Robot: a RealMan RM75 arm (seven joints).
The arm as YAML. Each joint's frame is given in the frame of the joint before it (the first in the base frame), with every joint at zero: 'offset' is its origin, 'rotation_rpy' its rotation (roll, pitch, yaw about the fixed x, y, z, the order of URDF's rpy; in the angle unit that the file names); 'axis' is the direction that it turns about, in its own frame. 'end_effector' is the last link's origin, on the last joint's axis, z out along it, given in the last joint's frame.
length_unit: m
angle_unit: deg
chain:
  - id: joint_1
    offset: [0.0, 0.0, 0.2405]
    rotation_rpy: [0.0, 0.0, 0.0]
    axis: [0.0, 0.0, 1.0]
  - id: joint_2
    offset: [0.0, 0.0, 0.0]
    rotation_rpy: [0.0, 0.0, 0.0]
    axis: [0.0, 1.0, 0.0]
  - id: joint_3
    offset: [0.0, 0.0, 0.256]
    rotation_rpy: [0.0, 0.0, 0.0]
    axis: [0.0, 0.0, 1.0]
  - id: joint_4
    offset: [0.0, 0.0, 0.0]
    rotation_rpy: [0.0, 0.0, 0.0]
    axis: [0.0, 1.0, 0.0]
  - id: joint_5
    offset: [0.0, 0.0, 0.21]
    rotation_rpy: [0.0, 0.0, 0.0]
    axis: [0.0, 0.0, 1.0]
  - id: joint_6
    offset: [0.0, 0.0, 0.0]
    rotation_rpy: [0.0, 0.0, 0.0]
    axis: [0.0, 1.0, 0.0]
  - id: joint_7
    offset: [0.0, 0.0, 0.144]
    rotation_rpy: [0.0, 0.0, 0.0]
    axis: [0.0, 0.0, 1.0]
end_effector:
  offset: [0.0, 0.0, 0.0]
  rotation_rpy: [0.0, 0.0, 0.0]
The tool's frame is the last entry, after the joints.
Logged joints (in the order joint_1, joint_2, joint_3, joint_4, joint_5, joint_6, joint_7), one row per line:
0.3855 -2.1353 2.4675 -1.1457 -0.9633 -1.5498 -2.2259
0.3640 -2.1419 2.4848 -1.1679 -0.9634 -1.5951 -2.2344
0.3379 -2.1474 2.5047 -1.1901 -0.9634 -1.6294 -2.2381
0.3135 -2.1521 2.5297 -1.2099 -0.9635 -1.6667 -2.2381
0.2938 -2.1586 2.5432 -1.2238 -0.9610 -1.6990 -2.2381
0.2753 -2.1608 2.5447 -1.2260 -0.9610 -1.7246 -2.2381
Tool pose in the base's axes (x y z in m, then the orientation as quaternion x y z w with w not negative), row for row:
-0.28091 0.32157 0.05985 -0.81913 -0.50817 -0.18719 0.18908
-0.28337 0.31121 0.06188 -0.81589 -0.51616 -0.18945 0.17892
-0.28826 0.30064 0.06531 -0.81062 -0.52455 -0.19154 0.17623
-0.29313 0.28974 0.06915 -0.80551 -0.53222 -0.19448 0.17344
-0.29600 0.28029 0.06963 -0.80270 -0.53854 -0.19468 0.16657
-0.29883 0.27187 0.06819 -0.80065 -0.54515 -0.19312 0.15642
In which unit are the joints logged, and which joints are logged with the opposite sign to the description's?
The joints are logged in radians. Opposite sign: joint_1, joint_3, joint_6.
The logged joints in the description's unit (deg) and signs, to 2 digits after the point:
-22.09 -122.34 -141.38 -65.64 -55.19 88.80 -127.53
-20.86 -122.72 -142.37 -66.92 -55.20 91.39 -128.02
-19.36 -123.04 -143.51 -68.19 -55.20 93.36 -128.23
-17.96 -123.31 -144.94 -69.32 -55.20 95.49 -128.23
-16.83 -123.68 -145.71 -70.12 -55.06 97.35 -128.23
-15.77 -123.80 -145.80 -70.24 -55.06 98.81 -128.23

